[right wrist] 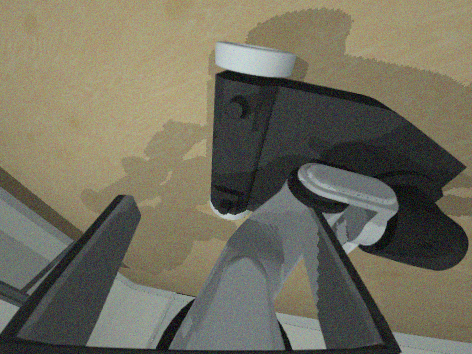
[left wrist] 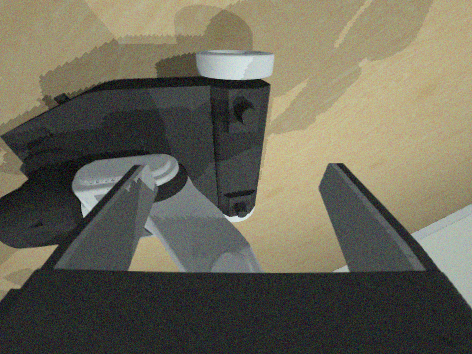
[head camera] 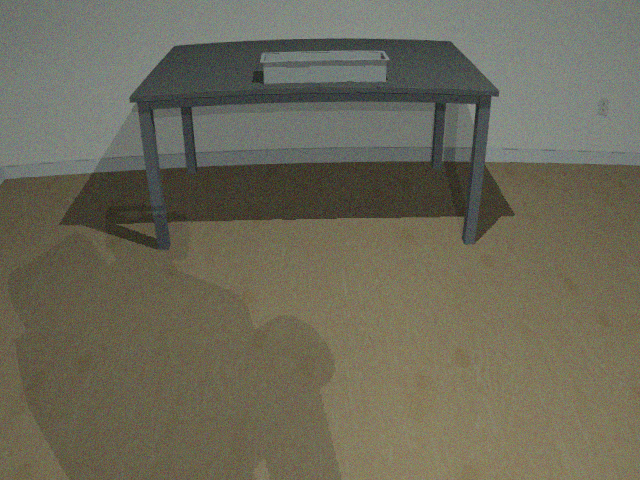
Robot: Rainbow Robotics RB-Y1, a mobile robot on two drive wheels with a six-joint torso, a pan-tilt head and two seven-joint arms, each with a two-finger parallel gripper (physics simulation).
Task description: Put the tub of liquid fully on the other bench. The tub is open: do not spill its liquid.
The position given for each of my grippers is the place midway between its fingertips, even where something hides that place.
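Observation:
So you can picture it, there's a tub (head camera: 306, 66) that I can see. My left gripper (left wrist: 237, 176) is visible too, but the tub is out of frame in the left wrist view. Then there's my right gripper (right wrist: 221, 211), and the tub is out of frame in the right wrist view as well.

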